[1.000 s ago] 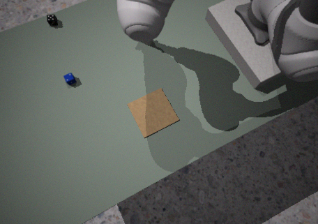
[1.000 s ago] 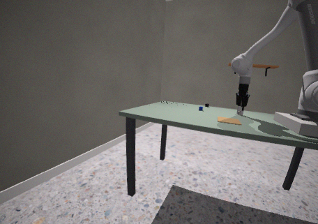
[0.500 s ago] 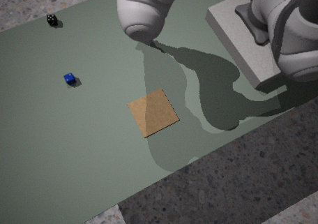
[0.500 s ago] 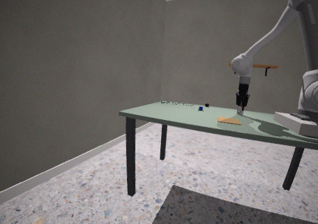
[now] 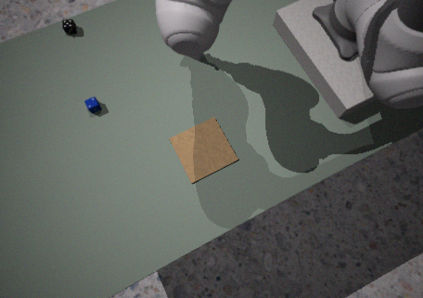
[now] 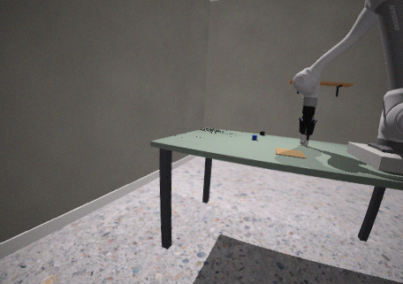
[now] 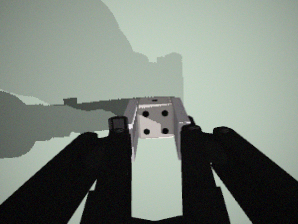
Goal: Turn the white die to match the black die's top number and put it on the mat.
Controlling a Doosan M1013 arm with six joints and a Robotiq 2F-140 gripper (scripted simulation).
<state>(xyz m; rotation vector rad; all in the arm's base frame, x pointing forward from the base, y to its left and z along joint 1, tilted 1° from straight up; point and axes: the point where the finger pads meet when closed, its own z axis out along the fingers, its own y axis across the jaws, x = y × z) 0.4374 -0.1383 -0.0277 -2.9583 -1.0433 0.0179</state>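
Now: the brown mat 10 cm ahead of my hand, 28 cm to the left of it and 4 cm below it. The rest, counted from my hand: blue die 32 cm ahead, 5 cm to the left, 2 cm below; black die 31 cm ahead, 23 cm to the right, 2 cm below; white die 2 cm below.
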